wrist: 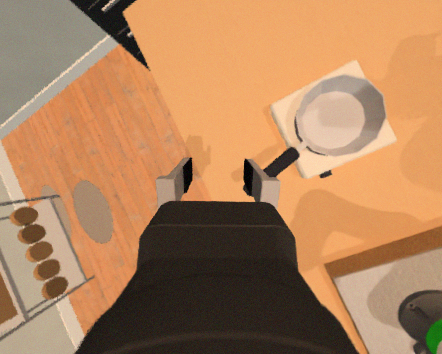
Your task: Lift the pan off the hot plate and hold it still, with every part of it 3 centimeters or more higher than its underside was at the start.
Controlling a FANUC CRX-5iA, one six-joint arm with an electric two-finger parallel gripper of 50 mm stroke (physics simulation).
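Where they show: gripper, fingertip midpoint: (218,169); arm's base, link origin: (432,316).
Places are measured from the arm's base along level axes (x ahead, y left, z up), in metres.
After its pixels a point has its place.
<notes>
A grey, many-sided pan (332,117) @(y 0.106, x 0.557, z 0.004 m) sits on the square, cream-white hot plate (285,111) @(y 0.211, x 0.613, z -0.007 m) at the right of the view. Its black handle (284,161) @(y 0.258, x 0.478, z 0.061 m) points down and left, toward my gripper. My gripper (218,169) @(y 0.361, x 0.491, z 0.349 m) is open and empty, at the middle of the view. The handle's end is partly hidden behind the right finger. How high the fingers are above the handle is hard to tell. A small black knob (325,174) @(y 0.149, x 0.412, z -0.021 m) shows at the hot plate's lower edge.
A wood-edged tray or board (350,295) @(y 0.173, x 0.077, z 0.003 m) is at the lower right, with a dark round object (417,307) @(y 0.038, x 0.044, z 0.020 m) and a green one (436,336) on it. The orange table's (225,60) @(y 0.337, x 0.854, z -0.070 m) left edge runs beside the wooden floor (100,125). A rack (59,215) with several brown round pieces stands at the left.
</notes>
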